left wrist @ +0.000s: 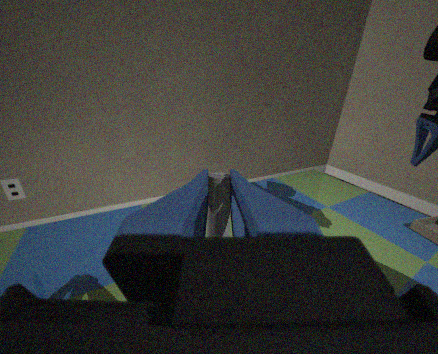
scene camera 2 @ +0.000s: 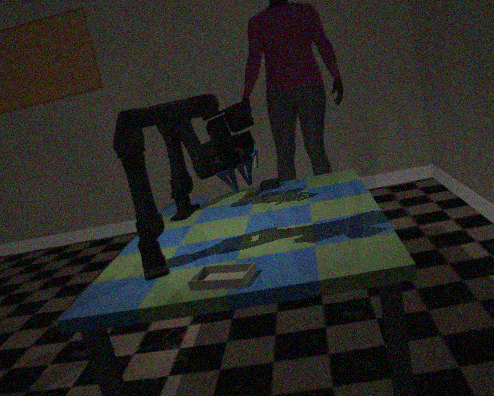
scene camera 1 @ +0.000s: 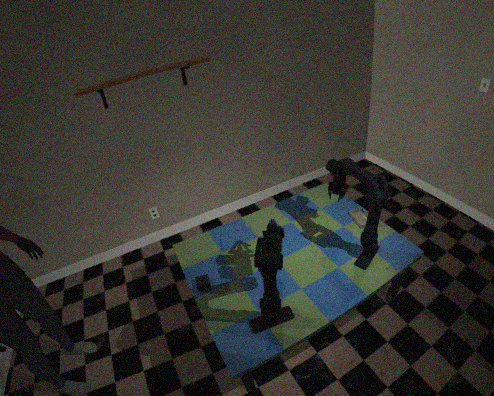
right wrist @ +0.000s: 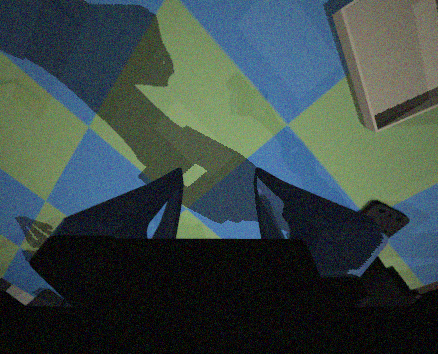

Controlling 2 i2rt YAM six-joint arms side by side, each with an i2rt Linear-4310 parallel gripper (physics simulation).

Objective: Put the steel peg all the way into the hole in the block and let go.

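Seen in the pictures: left gripper, between the fingertips: (left wrist: 219, 177) (scene camera 2: 256, 151) (scene camera 1: 272, 218); right gripper, between the fingertips: (left wrist: 428, 168) (scene camera 2: 244, 188) (scene camera 1: 334, 199) (right wrist: 218, 176); left arm's base, origin of its link: (scene camera 2: 185, 213) (scene camera 1: 272, 320); right arm's base, origin of its link: (scene camera 2: 154, 267) (scene camera 1: 367, 255).
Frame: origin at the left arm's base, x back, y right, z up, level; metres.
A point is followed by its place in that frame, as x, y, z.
The steel peg (left wrist: 218, 205) @(-0.384, 0.182, 0.220) is a grey rod between the left fingers in the left wrist view. My left gripper (left wrist: 219, 177) @(-0.398, 0.188, 0.233) is shut on it, raised over the table; the arm hides its fingers in scene camera 1. The block (scene camera 1: 203, 283) @(-0.313, -0.240, 0.031) (scene camera 2: 270, 183) @(-0.341, -0.207, 0.025) is small and dark and lies near the table's left edge in scene camera 1, apart from the gripper. Its hole is too dark to make out. My right gripper (scene camera 1: 335, 197) @(-0.430, 0.593, 0.189) (scene camera 2: 243, 188) @(-0.430, 0.593, 0.189) (right wrist: 218, 176) @(-0.430, 0.593, 0.189) is partly open and empty, above the table at the right in scene camera 1, far from the block.
A shallow beige tray (scene camera 1: 358, 218) @(-0.389, 0.775, 0.003) (scene camera 2: 197, 285) @(-0.321, 0.833, 0.013) (right wrist: 355, 75) @(-0.386, 0.741, 0.014) lies near the right arm's base. The checkered blue and green table (scene camera 2: 365, 280) @(-0.735, 0.844, -0.020) carries both arms and their shadows. A person (scene camera 2: 295, 50) stands beyond the table's far end in scene camera 2.
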